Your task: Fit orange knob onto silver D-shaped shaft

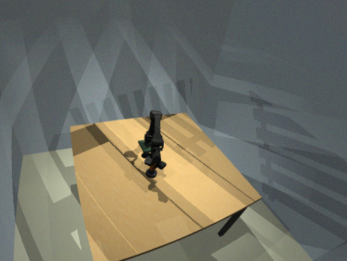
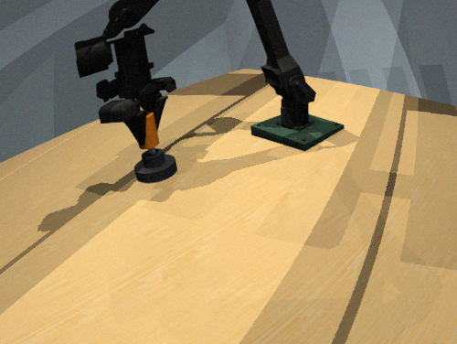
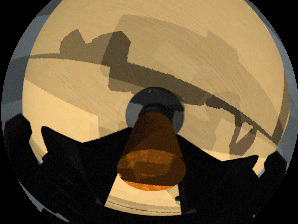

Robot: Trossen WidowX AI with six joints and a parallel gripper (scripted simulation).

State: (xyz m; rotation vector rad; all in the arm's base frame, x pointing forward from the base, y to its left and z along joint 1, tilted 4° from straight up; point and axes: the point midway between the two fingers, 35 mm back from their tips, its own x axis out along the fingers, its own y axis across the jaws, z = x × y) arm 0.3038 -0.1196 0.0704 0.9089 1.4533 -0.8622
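My gripper tip is 4 cm above the round pedestal. Round my gripper tip: orange knob 3 cm above.
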